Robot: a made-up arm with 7 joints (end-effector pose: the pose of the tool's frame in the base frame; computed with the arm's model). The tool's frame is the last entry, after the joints.
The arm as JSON. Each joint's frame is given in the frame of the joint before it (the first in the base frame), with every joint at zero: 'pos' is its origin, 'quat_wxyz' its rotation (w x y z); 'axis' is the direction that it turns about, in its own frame. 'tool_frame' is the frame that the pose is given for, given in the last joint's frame.
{
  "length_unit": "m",
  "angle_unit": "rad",
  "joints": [
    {
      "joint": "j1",
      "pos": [
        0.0,
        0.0,
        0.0
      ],
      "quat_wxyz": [
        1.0,
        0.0,
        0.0,
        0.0
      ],
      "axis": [
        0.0,
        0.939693,
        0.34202
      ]
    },
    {
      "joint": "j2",
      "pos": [
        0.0,
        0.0,
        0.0
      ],
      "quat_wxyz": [
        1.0,
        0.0,
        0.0,
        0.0
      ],
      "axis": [
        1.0,
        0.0,
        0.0
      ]
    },
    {
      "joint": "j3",
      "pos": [
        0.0,
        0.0,
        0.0
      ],
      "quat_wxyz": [
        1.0,
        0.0,
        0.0,
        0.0
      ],
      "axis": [
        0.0,
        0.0,
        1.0
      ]
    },
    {
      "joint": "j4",
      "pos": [
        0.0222,
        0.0,
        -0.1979
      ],
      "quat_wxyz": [
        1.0,
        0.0,
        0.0,
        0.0
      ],
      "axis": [
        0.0,
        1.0,
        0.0
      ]
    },
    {
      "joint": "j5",
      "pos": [
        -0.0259,
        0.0,
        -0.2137
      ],
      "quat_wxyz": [
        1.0,
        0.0,
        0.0,
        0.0
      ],
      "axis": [
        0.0,
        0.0,
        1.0
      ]
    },
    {
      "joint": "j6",
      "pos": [
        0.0,
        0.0,
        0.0
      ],
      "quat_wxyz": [
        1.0,
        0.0,
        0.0,
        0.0
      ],
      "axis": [
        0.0,
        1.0,
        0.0
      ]
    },
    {
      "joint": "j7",
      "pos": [
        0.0,
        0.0,
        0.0
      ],
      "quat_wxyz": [
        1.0,
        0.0,
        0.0,
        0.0
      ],
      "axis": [
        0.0,
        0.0,
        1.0
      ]
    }
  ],
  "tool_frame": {
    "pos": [
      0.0,
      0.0,
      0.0
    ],
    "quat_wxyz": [
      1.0,
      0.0,
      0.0,
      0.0
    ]
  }
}
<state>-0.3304 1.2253 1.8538 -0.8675 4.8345 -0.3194 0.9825</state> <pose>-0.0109 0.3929 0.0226 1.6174 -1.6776 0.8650</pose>
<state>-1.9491 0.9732 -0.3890 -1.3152 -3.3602 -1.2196 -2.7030</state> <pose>0.1787 -0.0122 0.3068 0.7951 -2.1358 0.3757</pose>
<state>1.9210 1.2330 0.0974 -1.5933 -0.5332 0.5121 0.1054</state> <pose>-0.1945 0.2342 -0.1058 0.5326 0.8788 -1.2184</pose>
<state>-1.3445 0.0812 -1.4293 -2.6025 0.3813 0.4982 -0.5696</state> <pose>-0.0084 -0.1535 -0.0301 0.7941 1.5932 1.9019</pose>
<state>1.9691 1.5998 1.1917 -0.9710 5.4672 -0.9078 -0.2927</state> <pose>0.0246 0.3825 0.0496 0.4335 0.3802 -2.2208</pose>
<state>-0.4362 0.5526 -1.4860 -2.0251 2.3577 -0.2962 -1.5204</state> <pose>0.0892 -0.1327 -0.2039 -1.0655 -0.9687 -0.8116</pose>
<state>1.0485 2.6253 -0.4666 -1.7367 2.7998 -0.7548 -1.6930</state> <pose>0.1410 0.2555 -0.0808 1.2102 -0.1052 -1.1181</pose>
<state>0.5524 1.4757 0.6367 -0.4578 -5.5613 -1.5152 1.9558</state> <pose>-0.0002 0.4118 -0.0028 -0.6946 -2.3175 0.1131</pose>
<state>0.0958 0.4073 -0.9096 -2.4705 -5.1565 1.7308 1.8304</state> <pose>0.1020 -0.1052 -0.1071 -0.4469 0.8300 0.4380</pose>
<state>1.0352 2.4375 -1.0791 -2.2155 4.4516 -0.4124 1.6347</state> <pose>-0.0488 0.2082 -0.0769 -0.7584 0.9360 -1.6617</pose>
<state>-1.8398 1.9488 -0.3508 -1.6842 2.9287 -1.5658 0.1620</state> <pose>0.0138 0.1091 0.2899 1.4407 1.5393 -0.6922</pose>
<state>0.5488 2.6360 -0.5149 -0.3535 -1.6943 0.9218 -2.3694</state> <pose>0.1789 0.2515 0.2754 1.1194 -1.6367 -0.8914</pose>
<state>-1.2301 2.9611 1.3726 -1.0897 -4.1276 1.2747 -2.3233</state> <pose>-0.3402 -0.0625 0.1500 -2.2723 0.4428 0.7761</pose>
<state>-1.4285 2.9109 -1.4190 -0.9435 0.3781 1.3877 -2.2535</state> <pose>-0.1848 0.2987 0.1661 0.0996 1.3689 -0.3562</pose>
